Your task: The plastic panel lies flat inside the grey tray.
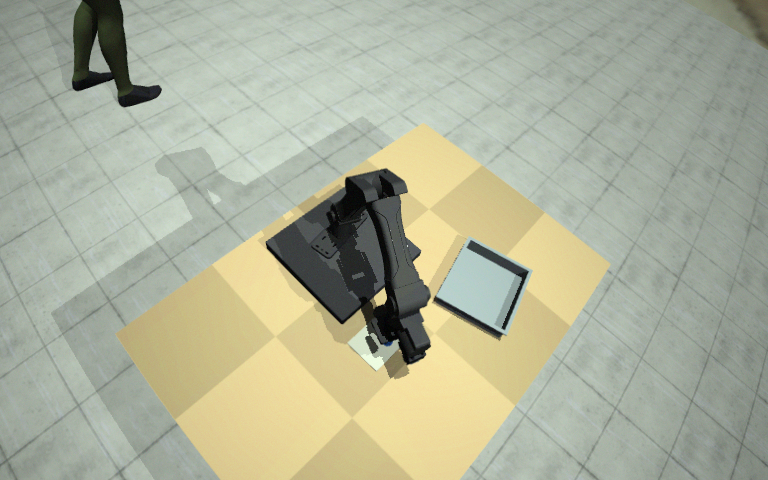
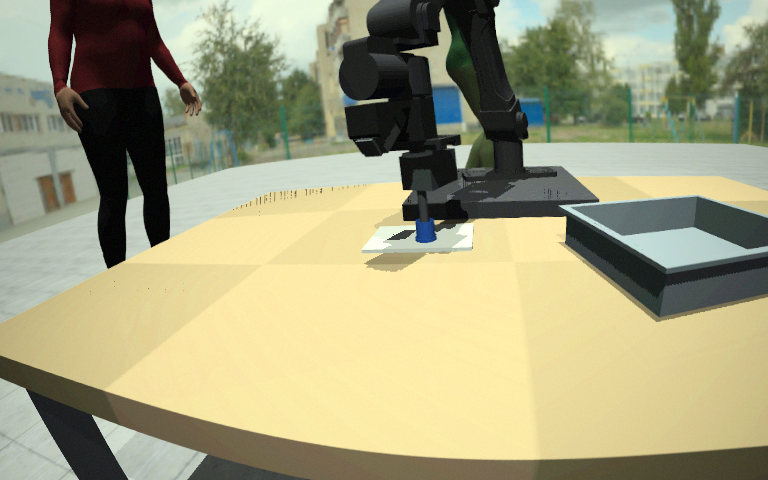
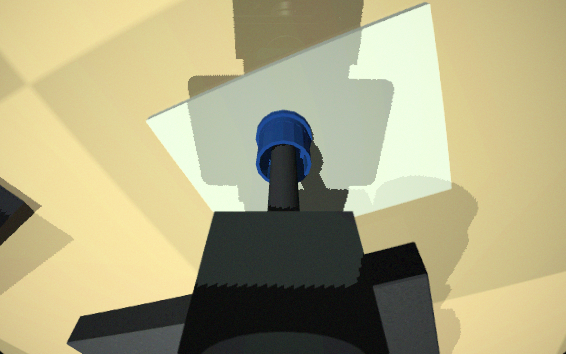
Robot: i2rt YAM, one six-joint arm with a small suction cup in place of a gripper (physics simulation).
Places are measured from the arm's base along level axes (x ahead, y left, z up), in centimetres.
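Pixels of known places: end effector, tool point: (image 2: 426,244) (image 3: 283,129); arm's base, origin of the base link: (image 1: 340,231) (image 2: 509,175).
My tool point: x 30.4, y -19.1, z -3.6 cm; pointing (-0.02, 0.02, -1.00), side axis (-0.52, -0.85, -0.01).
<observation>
Ahead of a thing's pixels: the offset from my tool point to its top centre.
The plastic panel @(dx -1.9, dy -0.6, dz +0.7 cm) (image 1: 377,359) (image 2: 454,238) (image 3: 415,123) is a thin pale square, level and low over the tan table in front of the arm's black base. I cannot tell whether it rests on the table. My gripper (image 1: 388,342) (image 2: 425,230) (image 3: 283,140), a blue suction cup, stands upright on the middle of the panel and touches its top face with suction off. The grey tray @(dx +14.6, dy +30.6, dz +5.2 cm) (image 1: 477,286) (image 2: 592,238) sits empty on the table to the right, apart from the panel.
The arm's black base plate (image 1: 306,267) (image 2: 525,195) lies just behind the panel. A person (image 2: 154,143) stands off the table at the far left, with a shoe (image 1: 151,92) showing on the tiled floor.
</observation>
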